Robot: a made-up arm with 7 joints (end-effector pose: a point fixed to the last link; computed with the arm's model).
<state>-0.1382 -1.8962 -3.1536 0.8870 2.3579 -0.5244 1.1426</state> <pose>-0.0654 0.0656 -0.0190 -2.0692 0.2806 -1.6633</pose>
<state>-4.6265 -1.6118 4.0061 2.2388 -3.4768 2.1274 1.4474</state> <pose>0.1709 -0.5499 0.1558 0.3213 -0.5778 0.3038</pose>
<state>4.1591 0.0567 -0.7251 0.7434 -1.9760 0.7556 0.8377</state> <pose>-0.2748 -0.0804 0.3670 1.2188 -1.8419 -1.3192</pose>
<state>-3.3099 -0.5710 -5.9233 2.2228 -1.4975 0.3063 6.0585</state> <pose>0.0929 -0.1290 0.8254 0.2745 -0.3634 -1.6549</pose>
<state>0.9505 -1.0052 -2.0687 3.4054 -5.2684 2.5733 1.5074</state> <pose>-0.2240 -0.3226 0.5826 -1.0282 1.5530 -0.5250</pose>
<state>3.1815 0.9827 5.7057 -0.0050 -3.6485 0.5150 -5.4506</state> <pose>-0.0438 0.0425 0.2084 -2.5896 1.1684 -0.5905</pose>
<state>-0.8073 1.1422 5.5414 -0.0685 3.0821 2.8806 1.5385</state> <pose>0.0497 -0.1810 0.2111 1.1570 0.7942 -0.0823</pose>
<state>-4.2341 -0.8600 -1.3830 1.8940 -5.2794 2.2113 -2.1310</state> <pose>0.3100 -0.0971 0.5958 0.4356 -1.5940 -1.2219</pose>
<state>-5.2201 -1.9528 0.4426 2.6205 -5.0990 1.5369 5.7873</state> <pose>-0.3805 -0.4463 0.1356 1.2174 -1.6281 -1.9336</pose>
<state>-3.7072 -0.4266 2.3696 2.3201 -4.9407 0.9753 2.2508</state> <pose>0.2579 -0.3289 0.6856 0.3320 1.7156 -0.2459</pose>
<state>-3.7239 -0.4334 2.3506 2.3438 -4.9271 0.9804 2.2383</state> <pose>0.2522 -0.3316 0.6898 0.3234 1.7081 -0.2823</pose>
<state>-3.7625 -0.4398 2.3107 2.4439 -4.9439 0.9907 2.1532</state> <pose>0.2382 -0.3252 0.7118 0.2105 1.7114 -0.4694</pose>
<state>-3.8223 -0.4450 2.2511 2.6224 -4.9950 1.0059 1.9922</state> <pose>0.2201 -0.3030 0.7468 -0.0126 1.7217 -0.8162</pose>
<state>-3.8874 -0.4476 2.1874 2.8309 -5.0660 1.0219 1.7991</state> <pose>0.2076 -0.2668 0.7778 -0.2885 1.7224 -1.2299</pose>
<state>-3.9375 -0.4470 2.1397 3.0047 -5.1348 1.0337 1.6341</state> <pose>0.2043 -0.2310 0.7947 -0.5336 1.7047 -1.5791</pose>
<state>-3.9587 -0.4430 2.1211 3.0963 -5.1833 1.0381 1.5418</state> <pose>0.2044 -0.2090 0.8010 -0.6730 1.6816 -1.7708</pose>
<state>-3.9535 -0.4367 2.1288 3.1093 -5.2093 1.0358 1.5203</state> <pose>0.2036 -0.2019 0.8035 -0.7020 1.6683 -1.8120</pose>
